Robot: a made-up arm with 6 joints. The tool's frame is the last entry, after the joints. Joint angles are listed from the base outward.
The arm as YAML. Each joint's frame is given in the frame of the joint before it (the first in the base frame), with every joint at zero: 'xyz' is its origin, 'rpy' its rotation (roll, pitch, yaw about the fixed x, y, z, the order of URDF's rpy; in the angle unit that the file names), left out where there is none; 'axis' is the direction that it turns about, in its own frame. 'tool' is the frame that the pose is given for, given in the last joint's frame.
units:
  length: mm
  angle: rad
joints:
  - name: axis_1
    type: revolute
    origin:
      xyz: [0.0, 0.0, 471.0]
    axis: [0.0, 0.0, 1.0]
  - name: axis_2
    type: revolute
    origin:
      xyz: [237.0, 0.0, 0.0]
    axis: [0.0, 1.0, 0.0]
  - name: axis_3
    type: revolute
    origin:
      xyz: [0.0, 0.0, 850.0]
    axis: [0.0, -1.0, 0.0]
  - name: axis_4
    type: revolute
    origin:
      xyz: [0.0, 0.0, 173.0]
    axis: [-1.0, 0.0, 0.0]
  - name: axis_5
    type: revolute
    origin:
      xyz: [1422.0, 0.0, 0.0]
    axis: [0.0, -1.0, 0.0]
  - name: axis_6
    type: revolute
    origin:
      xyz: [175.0, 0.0, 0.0]
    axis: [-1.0, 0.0, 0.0]
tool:
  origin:
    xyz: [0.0, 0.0, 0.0]
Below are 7 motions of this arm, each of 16 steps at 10 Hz.
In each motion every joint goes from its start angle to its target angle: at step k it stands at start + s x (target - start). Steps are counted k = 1, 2, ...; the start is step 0. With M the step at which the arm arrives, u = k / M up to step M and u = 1 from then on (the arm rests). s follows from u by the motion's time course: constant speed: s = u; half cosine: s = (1 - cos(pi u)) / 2; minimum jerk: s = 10 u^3 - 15 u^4 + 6 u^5.
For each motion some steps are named. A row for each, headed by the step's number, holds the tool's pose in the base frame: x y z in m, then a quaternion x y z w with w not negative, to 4 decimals.
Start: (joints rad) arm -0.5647 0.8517 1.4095 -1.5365 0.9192 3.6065
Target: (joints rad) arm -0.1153 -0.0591 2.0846 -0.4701 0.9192 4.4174
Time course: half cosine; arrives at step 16
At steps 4, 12, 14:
4: 1.4540 -0.9478 2.3368 -0.5959 0.3651 -0.6427 0.3139
12: -0.4866 0.0062 2.6635 -0.2350 0.4141 -0.8768 0.0673
14: -0.7918 0.0368 2.5081 -0.1475 0.4607 -0.8720 0.0747

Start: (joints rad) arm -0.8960 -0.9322 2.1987 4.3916 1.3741 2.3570
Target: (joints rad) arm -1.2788 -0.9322 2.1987 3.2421 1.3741 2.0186
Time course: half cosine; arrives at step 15
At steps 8, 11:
8: -0.9387 1.6571 0.9604 -0.0137 -0.8832 -0.1216 0.4527
11: -0.7077 1.7658 0.9847 -0.0789 -0.8136 -0.0456 0.5743

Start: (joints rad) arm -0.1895 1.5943 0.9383 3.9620 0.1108 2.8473
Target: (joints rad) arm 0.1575 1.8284 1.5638 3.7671 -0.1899 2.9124
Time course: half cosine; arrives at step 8
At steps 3, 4, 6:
3: 2.5350 -0.2115 -0.2779 -0.2222 0.2736 0.0208 0.9356
4: 2.5882 -0.0368 -0.1978 -0.2187 0.2068 0.0536 0.9521
6: 2.6236 0.2965 -0.0387 -0.2025 0.0808 0.1158 0.9690

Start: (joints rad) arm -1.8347 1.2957 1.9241 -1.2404 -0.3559 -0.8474
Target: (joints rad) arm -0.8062 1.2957 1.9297 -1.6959 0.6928 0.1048
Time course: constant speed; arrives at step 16
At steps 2, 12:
2: -0.2660 -2.2317 1.7704 0.4753 -0.6363 -0.2107 0.5700
12: 1.0191 -1.9830 1.7755 0.4653 -0.6807 -0.2006 0.5290

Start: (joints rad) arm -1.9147 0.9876 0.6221 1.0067 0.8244 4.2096
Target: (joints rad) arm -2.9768 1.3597 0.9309 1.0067 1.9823 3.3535
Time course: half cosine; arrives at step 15
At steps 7, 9, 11, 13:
7: -1.7032 -1.7882 0.4980 0.4285 -0.5075 -0.3328 0.6694
9: -2.0350 -1.3687 0.4370 0.4282 -0.5464 -0.2719 0.6665
11: -2.2399 -0.9467 0.3793 0.4284 -0.5646 -0.2224 0.6695
13: -2.3291 -0.6396 0.3376 0.4303 -0.5692 -0.1922 0.6737

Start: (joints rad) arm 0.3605 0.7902 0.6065 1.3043 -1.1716 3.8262
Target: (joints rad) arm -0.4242 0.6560 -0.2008 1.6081 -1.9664 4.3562
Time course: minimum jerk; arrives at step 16
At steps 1, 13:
1: 2.2354 0.6720 0.9234 0.4145 -0.0299 -0.4309 0.8010
13: 1.6188 -0.8347 0.2625 -0.2104 0.1160 -0.8750 0.4203

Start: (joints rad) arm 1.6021 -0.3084 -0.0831 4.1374 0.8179 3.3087
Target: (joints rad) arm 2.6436 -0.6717 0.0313 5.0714 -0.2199 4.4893
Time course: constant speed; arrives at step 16
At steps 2, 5, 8, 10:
2: -0.1270 1.3998 1.8250 -0.5405 -0.3167 0.4296 0.6504
5: -0.3797 1.2468 1.9626 -0.5127 -0.5407 0.3822 0.5465
8: -0.5768 1.0342 2.0821 -0.4451 -0.7252 0.2778 0.4459
10: -0.6690 0.8703 2.1497 -0.3828 -0.8186 0.1825 0.3873

